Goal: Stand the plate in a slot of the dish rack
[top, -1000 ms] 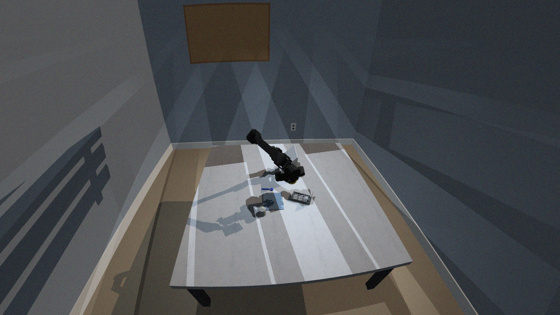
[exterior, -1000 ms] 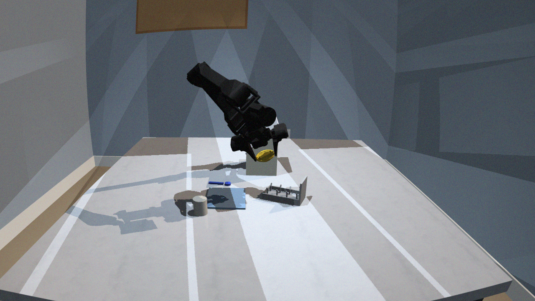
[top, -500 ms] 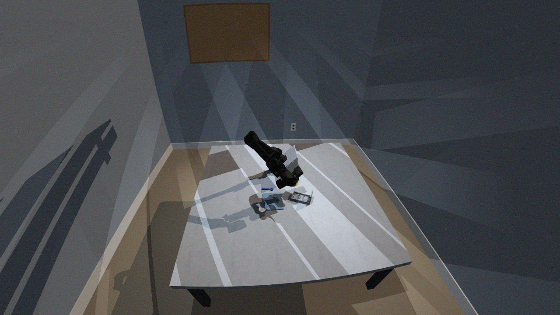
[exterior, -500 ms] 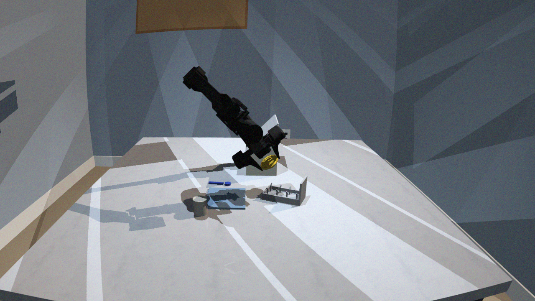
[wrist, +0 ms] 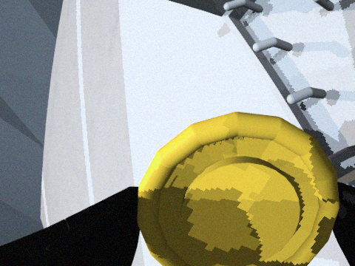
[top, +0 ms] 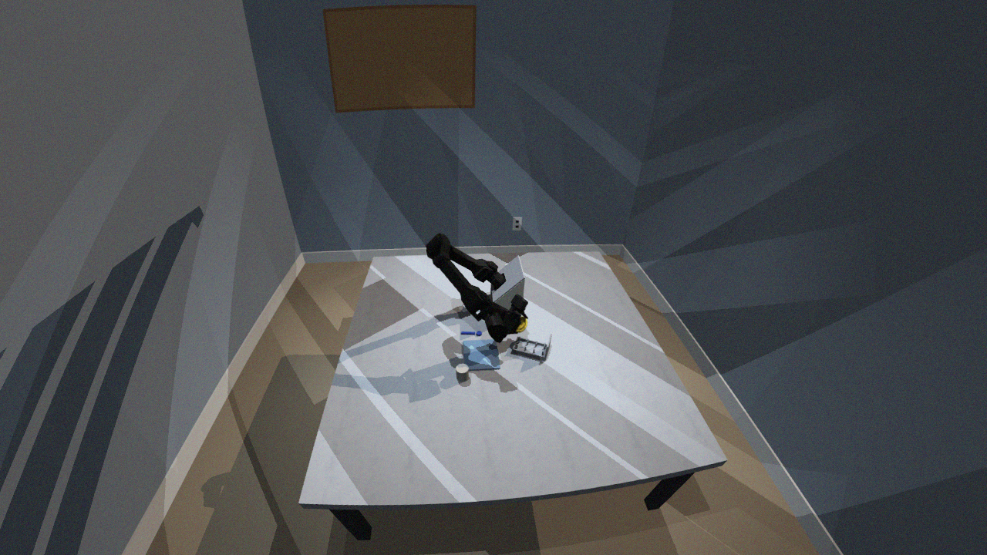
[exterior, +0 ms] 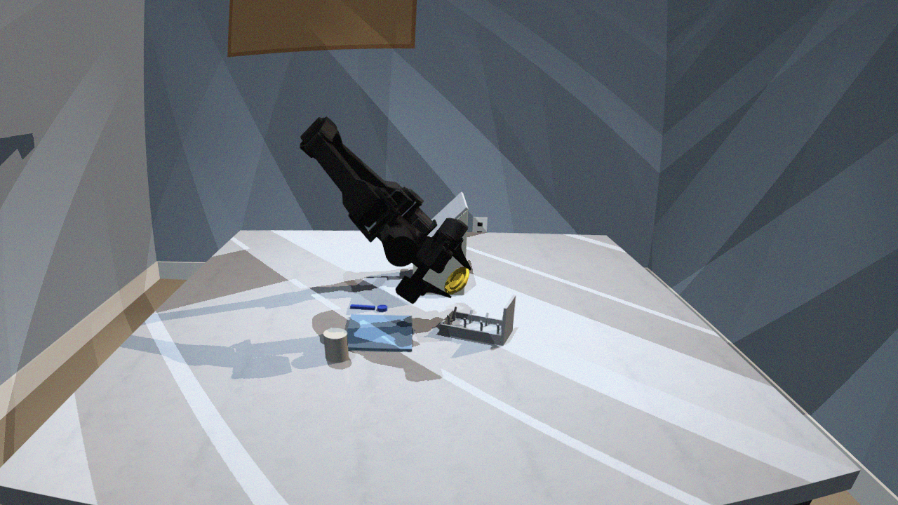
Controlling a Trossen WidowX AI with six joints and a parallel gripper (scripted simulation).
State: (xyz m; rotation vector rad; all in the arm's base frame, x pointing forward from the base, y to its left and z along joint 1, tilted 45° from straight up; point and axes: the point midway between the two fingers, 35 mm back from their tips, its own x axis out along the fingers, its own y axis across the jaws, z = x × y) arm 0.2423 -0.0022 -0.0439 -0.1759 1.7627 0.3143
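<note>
Right now the grey dish rack is 60 mm ahead of my gripper tip, 30 mm to the left of it and 60 mm below it. The rest, counted from my gripper tip: blue utensil (60 mm behind, 180 mm to the right, 80 mm below); yellow plate (10 mm to the right, 10 mm above); blue mat (60 mm ahead, 170 mm to the right, 80 mm below).
</note>
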